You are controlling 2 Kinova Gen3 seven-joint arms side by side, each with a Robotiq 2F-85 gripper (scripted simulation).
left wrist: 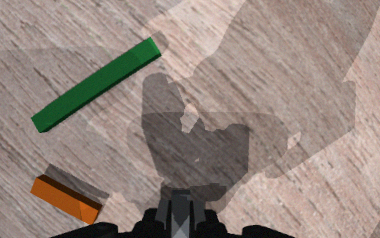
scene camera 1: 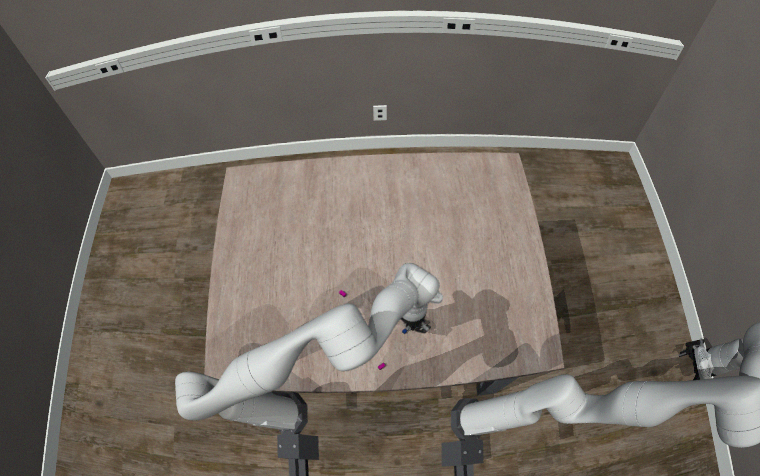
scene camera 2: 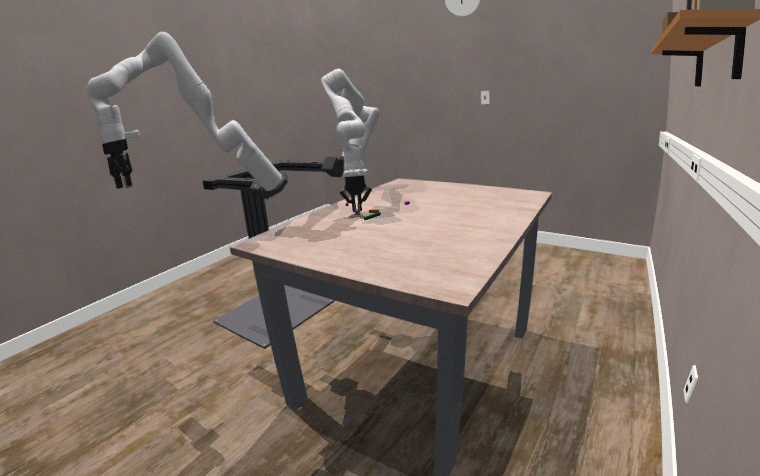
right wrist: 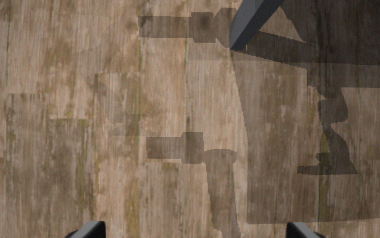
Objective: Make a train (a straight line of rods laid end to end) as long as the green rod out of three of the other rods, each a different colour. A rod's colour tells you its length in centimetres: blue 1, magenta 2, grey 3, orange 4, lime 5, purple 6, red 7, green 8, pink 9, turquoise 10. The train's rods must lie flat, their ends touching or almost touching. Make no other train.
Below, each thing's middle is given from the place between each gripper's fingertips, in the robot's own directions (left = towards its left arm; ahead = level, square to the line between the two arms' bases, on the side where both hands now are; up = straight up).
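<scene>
Orange rod (left wrist: 44,187): 40 mm to the left of my left hand, 50 mm ahead of it, 20 mm below it. Green rod (left wrist: 146,52): 10 mm to the right of my left hand, 90 mm ahead of it, 20 mm below it.
My right gripper (scene camera 2: 124,187): 78 cm to the right of the green rod, 34 cm short of it, 28 cm above it. Orange rod: 83 cm to the left of my right hand, 31 cm ahead of it, 28 cm below it. By its middle, orange rod nearer to my left hand than to my right gripper. By its middle, green rod nearer to my left hand than to my right gripper.
</scene>
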